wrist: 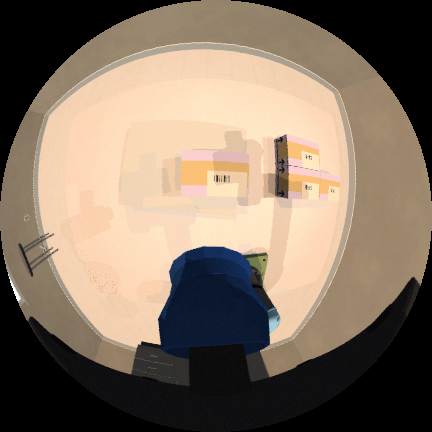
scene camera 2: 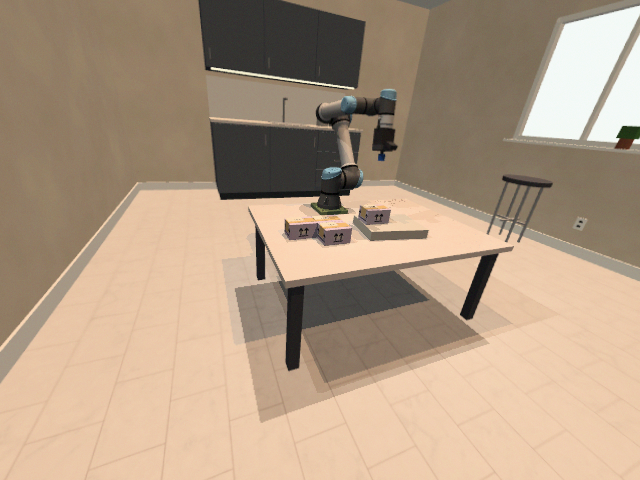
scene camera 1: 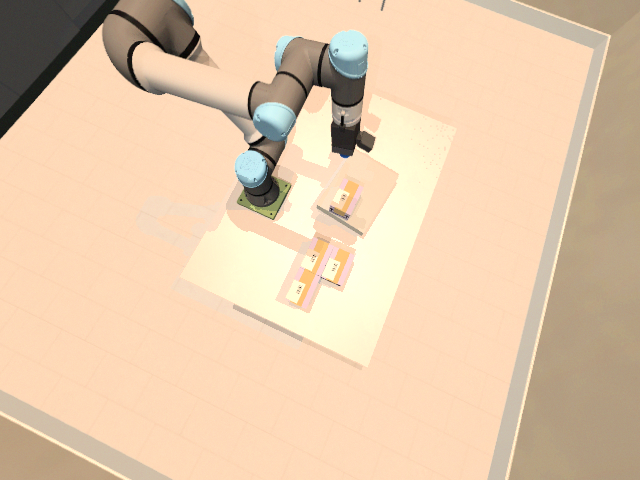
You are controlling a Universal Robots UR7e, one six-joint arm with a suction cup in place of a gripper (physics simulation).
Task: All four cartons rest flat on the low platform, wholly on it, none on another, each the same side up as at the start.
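Places are measured from the arm's base along level axes (x down, y left, z ahead), in centimetres.
Pixels of known places: end effector, tool point: point(wrist: 210, 279) point(scene camera 2: 381, 160); arm's base, origin of the base link: point(scene camera 2: 329, 205) point(scene camera 1: 262, 191).
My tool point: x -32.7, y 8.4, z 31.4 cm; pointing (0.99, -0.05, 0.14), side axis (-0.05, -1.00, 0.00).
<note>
For each thing: its middle in the pictures, then the offset to it from my tool point. Level surfaces: height alone.
- pink-and-orange carton, body centre: point(wrist: 213, 173) point(scene camera 1: 345, 199) point(scene camera 2: 374, 214) dx +26.5, dy -3.3, dz +5.2 cm
- low platform, body centre: point(wrist: 179, 163) point(scene camera 1: 357, 191) point(scene camera 2: 388, 226) dx +32.7, dy +4.6, dz +9.5 cm
- table, its level: dx +35.1 cm
One pink-and-orange carton point(scene camera 1: 345, 198) point(scene camera 2: 374, 214) point(wrist: 215, 173) rests flat on the low platform point(scene camera 1: 379, 178) point(scene camera 2: 400, 233) point(wrist: 150, 140), label up, near one end. Three like cartons stand together on the table, labels up: one point(scene camera 1: 314, 256) point(wrist: 303, 185) in the row's upper part in the first scene view, one point(scene camera 1: 302, 289) point(scene camera 2: 300, 228) point(wrist: 330, 186) at its lower end, and one point(scene camera 1: 337, 266) point(scene camera 2: 334, 233) point(wrist: 300, 152) alongside. My gripper, a blue suction cup point(scene camera 1: 344, 155) point(scene camera 2: 381, 157) point(wrist: 210, 255), is open and holds nothing. It hangs high above the platform side, apart from the cartons.
The table point(scene camera 1: 237, 268) point(scene camera 2: 413, 255) bears the platform, the cartons and the arm's green base plate point(scene camera 1: 273, 210) point(scene camera 2: 329, 209) point(wrist: 257, 261). The arm reaches over from the base. A stool point(scene camera 2: 527, 180) point(wrist: 26, 260) stands on the floor away from the table.
</note>
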